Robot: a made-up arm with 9 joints. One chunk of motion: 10 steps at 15 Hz.
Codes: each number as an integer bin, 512 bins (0 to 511) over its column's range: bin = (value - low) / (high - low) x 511, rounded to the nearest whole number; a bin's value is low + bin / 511 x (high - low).
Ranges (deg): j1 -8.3..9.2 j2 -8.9..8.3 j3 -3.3..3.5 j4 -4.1..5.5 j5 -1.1..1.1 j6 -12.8..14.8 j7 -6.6..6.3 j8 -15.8..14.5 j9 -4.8..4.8
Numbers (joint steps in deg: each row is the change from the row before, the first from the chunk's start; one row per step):
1: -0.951 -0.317 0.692 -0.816 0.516 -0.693 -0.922 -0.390 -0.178
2: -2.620 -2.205 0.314 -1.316 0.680 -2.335 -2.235 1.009 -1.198
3: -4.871 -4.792 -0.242 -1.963 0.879 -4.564 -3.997 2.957 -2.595
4: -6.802 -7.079 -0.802 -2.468 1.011 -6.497 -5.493 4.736 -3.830
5: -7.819 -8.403 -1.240 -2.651 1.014 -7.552 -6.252 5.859 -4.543
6: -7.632 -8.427 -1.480 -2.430 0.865 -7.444 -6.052 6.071 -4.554
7: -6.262 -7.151 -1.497 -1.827 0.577 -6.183 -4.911 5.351 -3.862
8: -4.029 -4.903 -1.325 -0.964 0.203 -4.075 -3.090 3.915 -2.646
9: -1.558 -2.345 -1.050 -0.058 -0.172 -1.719 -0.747 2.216 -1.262
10: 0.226 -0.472 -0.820 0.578 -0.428 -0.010 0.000 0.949 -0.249
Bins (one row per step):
1: 215 255 300 175 375 224 225 260 246
2: 166 199 272 148 413 194 173 283 192
3: 100 122 230 114 460 152 103 316 117
4: 44 54 188 87 490 117 44 346 52
5: 14 15 155 77 491 97 14 365 14
6: 20 14 137 89 456 99 22 369 13
7: 60 52 135 121 390 123 67 357 50
8: 125 119 148 167 303 162 139 332 115
9: 197 195 169 215 216 205 232 304 188
10: 249 250 186 249 156 237 261 282 242

